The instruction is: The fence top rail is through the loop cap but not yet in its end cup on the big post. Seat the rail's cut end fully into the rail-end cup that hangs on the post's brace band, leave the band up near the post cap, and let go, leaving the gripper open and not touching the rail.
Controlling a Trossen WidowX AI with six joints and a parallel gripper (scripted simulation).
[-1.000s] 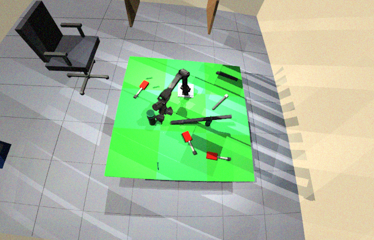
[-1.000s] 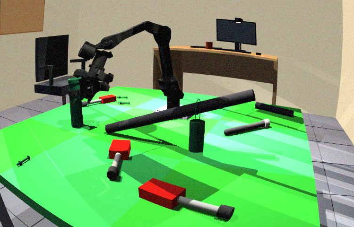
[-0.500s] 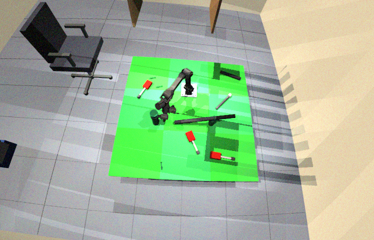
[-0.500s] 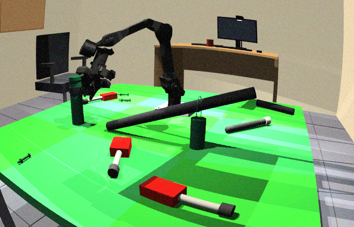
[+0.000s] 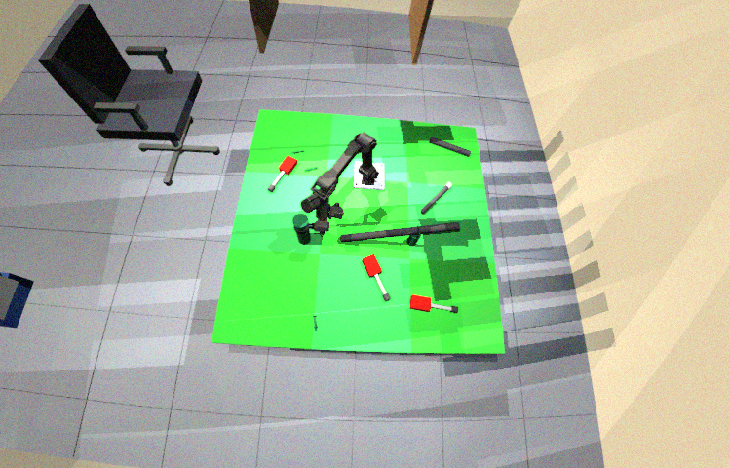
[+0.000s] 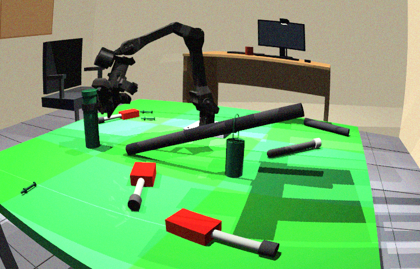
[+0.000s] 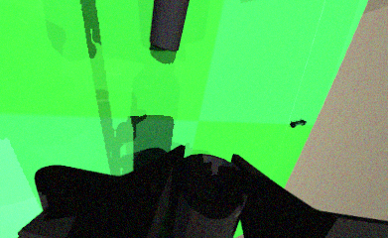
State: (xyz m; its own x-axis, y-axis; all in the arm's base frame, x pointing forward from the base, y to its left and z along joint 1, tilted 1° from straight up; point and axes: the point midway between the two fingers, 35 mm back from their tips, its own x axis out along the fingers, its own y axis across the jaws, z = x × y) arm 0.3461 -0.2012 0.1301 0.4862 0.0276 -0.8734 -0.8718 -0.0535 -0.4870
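My gripper tip is 10 mm past the rail-end cup, 30 mm to the left of it and 30 mm below it. The rest, counted from my gripper tip: short dark green post: 40 mm behind, 430 mm to the left, 20 mm below.
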